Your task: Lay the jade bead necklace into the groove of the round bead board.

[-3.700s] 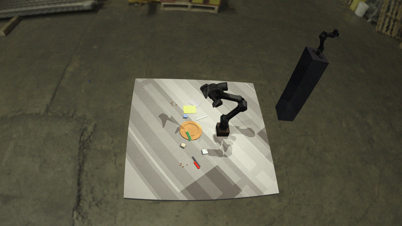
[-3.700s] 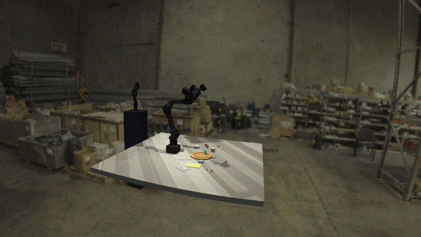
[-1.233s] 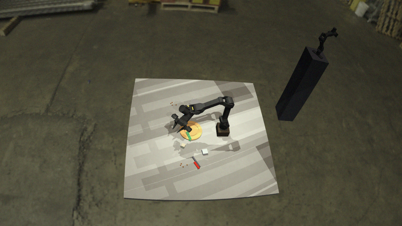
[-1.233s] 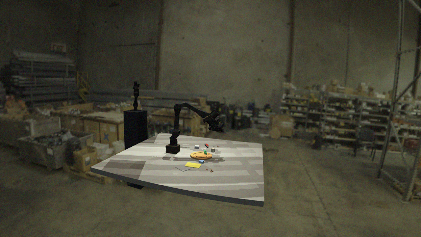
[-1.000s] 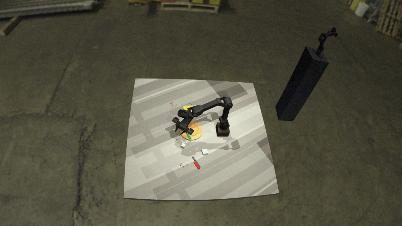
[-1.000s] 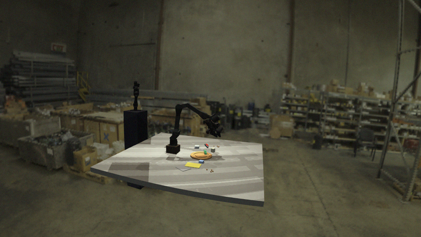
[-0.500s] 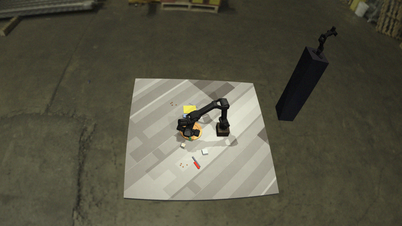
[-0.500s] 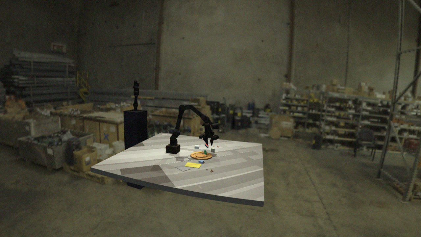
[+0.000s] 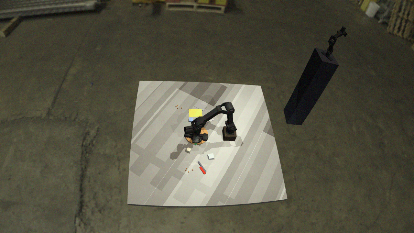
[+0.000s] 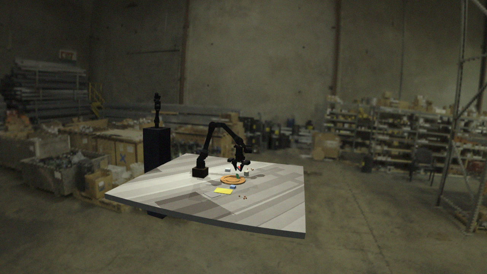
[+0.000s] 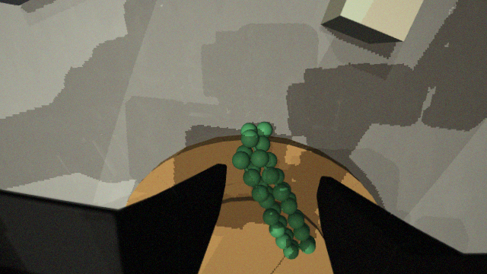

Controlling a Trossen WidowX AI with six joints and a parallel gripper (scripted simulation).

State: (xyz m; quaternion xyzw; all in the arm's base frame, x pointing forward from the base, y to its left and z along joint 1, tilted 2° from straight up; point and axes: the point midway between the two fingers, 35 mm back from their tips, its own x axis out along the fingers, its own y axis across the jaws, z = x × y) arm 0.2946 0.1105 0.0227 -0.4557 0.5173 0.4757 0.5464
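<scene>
My gripper tip is now 5 cm short of the cream cube, 8 cm to the right of it and 4 cm above it. Round my gripper tip: red-handled tool 7 cm behind, 23 cm to the left, 5 cm below; white strip 11 cm behind, 25 cm to the right, 5 cm below; blue block 4 cm ahead, 25 cm to the right, 4 cm below.
</scene>
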